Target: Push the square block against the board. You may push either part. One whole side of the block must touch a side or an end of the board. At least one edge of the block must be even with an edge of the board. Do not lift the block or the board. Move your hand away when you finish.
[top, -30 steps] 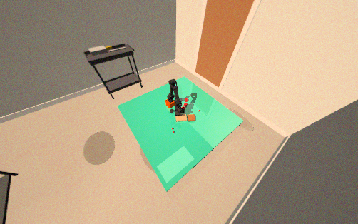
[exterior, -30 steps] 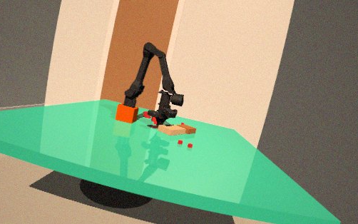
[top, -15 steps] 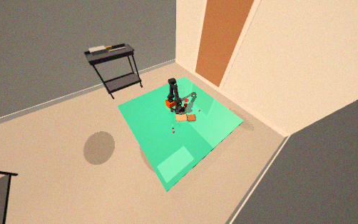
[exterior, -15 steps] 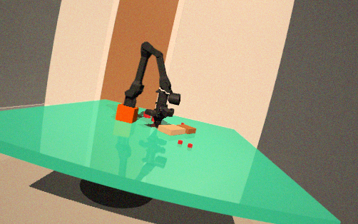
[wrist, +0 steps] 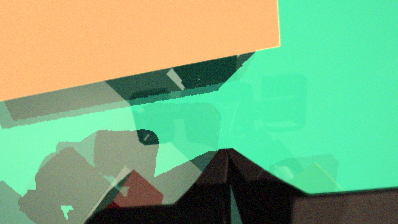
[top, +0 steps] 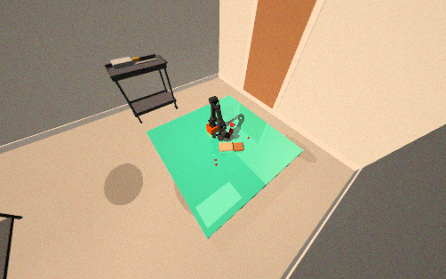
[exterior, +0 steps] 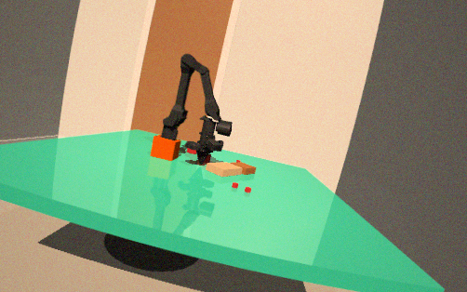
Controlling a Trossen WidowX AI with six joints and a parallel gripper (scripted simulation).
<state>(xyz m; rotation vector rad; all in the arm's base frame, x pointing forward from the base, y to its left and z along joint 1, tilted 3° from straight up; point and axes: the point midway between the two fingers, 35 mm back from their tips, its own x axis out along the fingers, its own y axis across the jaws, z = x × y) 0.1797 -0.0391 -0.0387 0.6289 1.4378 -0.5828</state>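
Now: the tan board 11 cm ahead of my gripper tip, 3 cm to the right of it and 1 cm above it. From my gripper tip the other things lie so: square block 21 cm ahead, 6 cm to the left, 1 cm above.
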